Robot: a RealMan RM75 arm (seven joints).
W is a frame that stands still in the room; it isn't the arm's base.
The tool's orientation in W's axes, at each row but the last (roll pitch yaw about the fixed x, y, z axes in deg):
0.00, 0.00, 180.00
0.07, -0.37, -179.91
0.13, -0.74, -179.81
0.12, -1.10, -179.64
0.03, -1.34, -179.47
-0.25, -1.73, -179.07
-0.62, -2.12, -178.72
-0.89, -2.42, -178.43
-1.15, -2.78, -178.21
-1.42, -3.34, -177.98
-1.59, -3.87, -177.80
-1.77, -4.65, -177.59
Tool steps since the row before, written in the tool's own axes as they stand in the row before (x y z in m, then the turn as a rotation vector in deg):
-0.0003, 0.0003, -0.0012, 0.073, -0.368, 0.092
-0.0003, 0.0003, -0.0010, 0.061, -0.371, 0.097
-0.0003, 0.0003, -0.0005, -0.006, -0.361, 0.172
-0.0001, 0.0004, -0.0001, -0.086, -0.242, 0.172
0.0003, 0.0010, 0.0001, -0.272, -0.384, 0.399
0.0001, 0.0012, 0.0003, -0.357, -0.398, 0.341
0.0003, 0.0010, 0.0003, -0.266, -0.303, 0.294
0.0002, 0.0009, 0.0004, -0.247, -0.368, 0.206
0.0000, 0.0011, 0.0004, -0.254, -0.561, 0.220
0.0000, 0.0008, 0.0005, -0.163, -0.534, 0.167
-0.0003, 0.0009, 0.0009, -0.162, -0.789, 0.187
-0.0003, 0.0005, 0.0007, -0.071, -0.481, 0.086
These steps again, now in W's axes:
0.0003, -0.0003, -0.0012, -0.073, 0.368, 0.092
0.0003, -0.0003, -0.0010, -0.061, 0.371, 0.097
0.0003, -0.0003, -0.0005, 0.007, 0.361, 0.171
0.0001, -0.0004, -0.0001, 0.088, 0.243, 0.170
-0.0003, -0.0010, 0.0001, 0.278, 0.387, 0.392
-0.0001, -0.0012, 0.0003, 0.361, 0.402, 0.332
-0.0003, -0.0010, 0.0003, 0.270, 0.306, 0.287
-0.0002, -0.0009, 0.0004, 0.246, 0.372, 0.201
0.0001, -0.0011, 0.0004, 0.247, 0.564, 0.219
0.0001, -0.0008, 0.0005, 0.154, 0.535, 0.170
0.0004, -0.0009, 0.0009, 0.146, 0.790, 0.197
0.0004, -0.0005, 0.0007, 0.059, 0.481, 0.095

